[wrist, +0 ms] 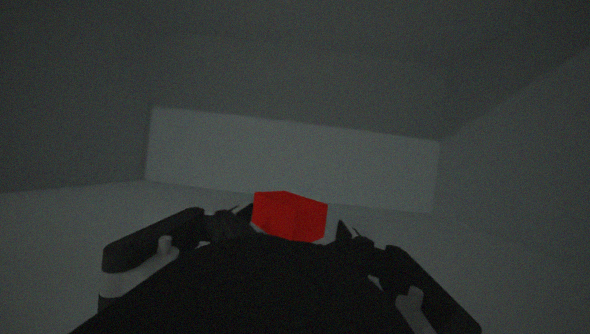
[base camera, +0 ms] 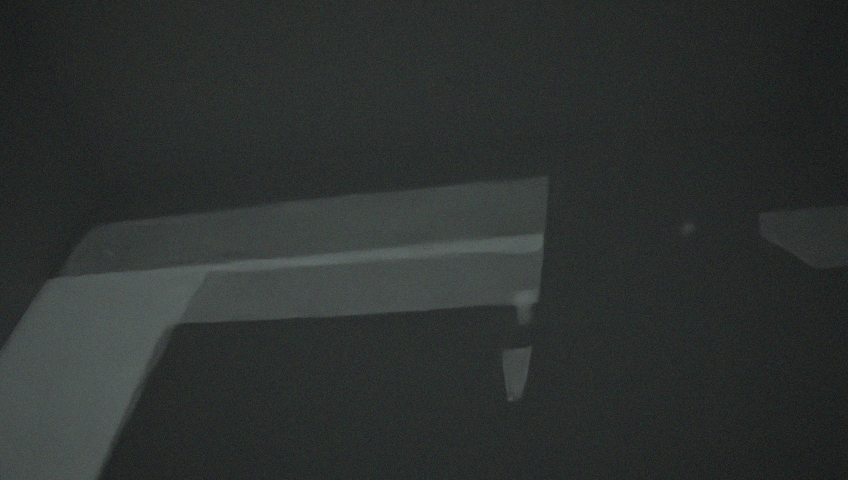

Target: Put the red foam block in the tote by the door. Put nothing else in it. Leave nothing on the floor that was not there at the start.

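Places are measured from the arm's base along level axes (x ahead, y left, z up), in metres.
Where they show: gripper, between the fingertips: (wrist: 293, 221).
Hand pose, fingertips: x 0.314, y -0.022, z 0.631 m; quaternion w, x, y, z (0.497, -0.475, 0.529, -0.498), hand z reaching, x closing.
After its pixels a point has its place.
The red foam block (wrist: 289, 216) {x 0.333, y -0.017, z 0.629 m} shows in the wrist view, just below the middle of the picture. My gripper (wrist: 293, 221) {x 0.314, y -0.022, z 0.631 m} is open. Its two dark fingertips stand apart, one to the left and one to the right of the block in that view. Nothing is gripped; how deep the block sits between or beyond the tips is hard to tell. The gripper body hides what lies below the block. The base camera view is very dark, and I cannot make out the block there. I cannot identify the tote in either view.
In the wrist view, a pale upright panel (wrist: 295, 157) {x 0.586, y -0.015, z 0.707 m} stands behind the block, with a pale surface (wrist: 65, 235) {x 0.295, y 0.193, z 0.594 m} in front of it and a darker wall (wrist: 530, 150) {x 0.413, y -0.427, z 0.762 m} at the right. In the base camera view, a long pale angled shape (base camera: 368, 223) {x 0.457, y 0.073, z -0.320 m} crosses the left and middle.
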